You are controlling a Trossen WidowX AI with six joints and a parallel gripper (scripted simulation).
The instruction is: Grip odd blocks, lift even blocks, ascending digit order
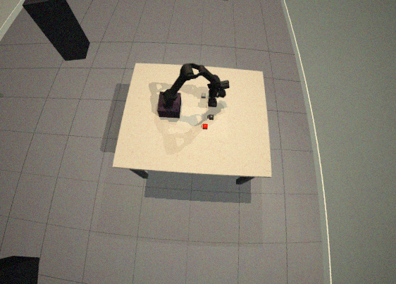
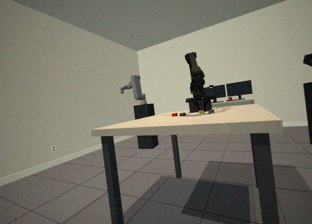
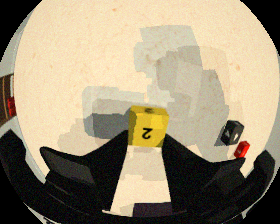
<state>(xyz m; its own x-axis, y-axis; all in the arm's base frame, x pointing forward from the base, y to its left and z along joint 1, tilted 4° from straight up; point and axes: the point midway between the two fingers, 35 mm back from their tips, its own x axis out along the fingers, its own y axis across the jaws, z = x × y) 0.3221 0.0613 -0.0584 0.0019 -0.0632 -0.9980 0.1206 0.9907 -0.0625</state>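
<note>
Now: gripper tip 10 mm past the black block, 130 mm to the left of it and 10 mm above it. From my gripper tip the other things lie so: red block: 60 mm behind, 210 mm to the right, 10 mm below; yellow block: 10 mm ahead; grey block: 60 mm behind, 50 mm to the left, 10 mm below.
</note>
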